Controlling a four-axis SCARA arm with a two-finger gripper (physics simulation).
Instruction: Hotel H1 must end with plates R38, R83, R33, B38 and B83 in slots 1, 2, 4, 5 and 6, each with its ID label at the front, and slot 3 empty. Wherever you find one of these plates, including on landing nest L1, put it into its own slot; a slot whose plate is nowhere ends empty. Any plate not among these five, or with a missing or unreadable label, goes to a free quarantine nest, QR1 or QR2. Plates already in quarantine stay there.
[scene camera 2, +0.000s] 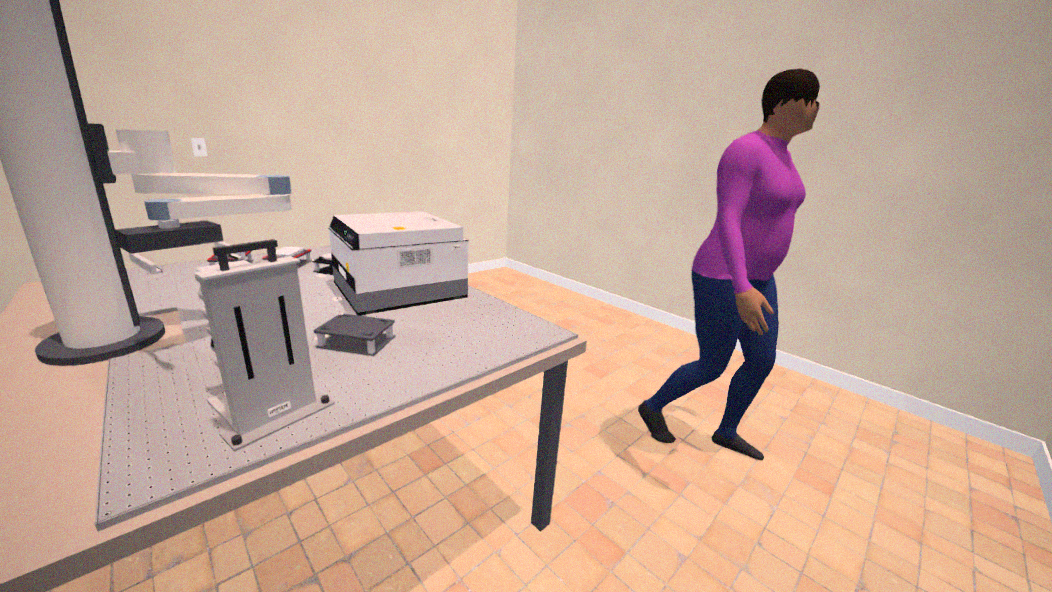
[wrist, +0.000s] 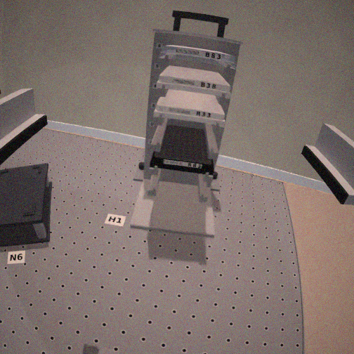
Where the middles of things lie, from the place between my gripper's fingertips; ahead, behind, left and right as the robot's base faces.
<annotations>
I see my gripper 290 mm to the left of the hotel H1 (scene camera 2: 275, 382), 100 mm above it and 50 mm short of it. Also, from my hand: boxy instrument (scene camera 2: 376, 269): 570 mm ahead, 240 mm to the left, 140 mm below.
</annotations>
